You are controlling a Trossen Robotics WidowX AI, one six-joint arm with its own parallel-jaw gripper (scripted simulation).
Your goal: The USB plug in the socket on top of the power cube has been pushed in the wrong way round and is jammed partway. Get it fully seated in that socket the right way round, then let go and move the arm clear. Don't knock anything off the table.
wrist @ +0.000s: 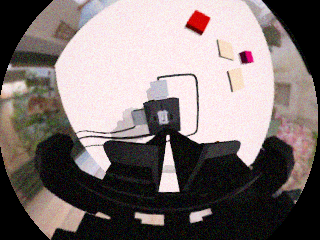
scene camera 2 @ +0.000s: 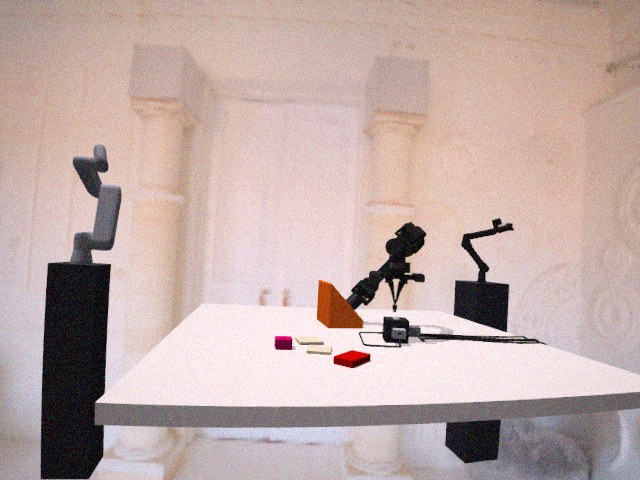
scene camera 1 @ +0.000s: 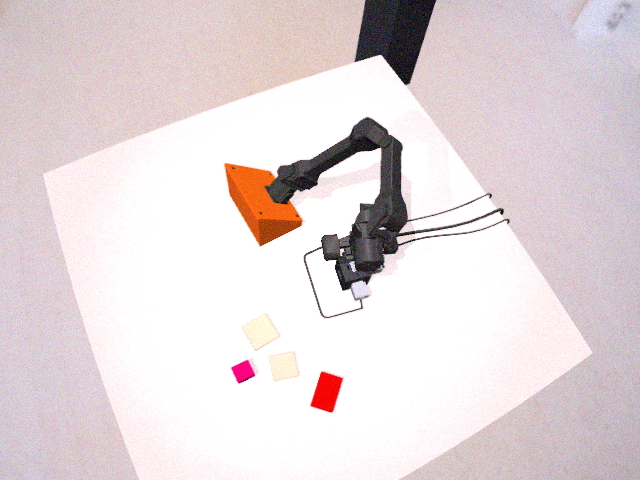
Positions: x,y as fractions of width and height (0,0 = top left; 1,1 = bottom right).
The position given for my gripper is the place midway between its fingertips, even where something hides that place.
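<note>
Red block (scene camera 1: 0.51,0.83). Black power cube (scene camera 1: 0.54,0.58) (scene camera 2: 0.61,0.67). My gripper (scene camera 1: 0.56,0.54) (scene camera 2: 0.62,0.63) (wrist: 0.52,0.54).
</note>
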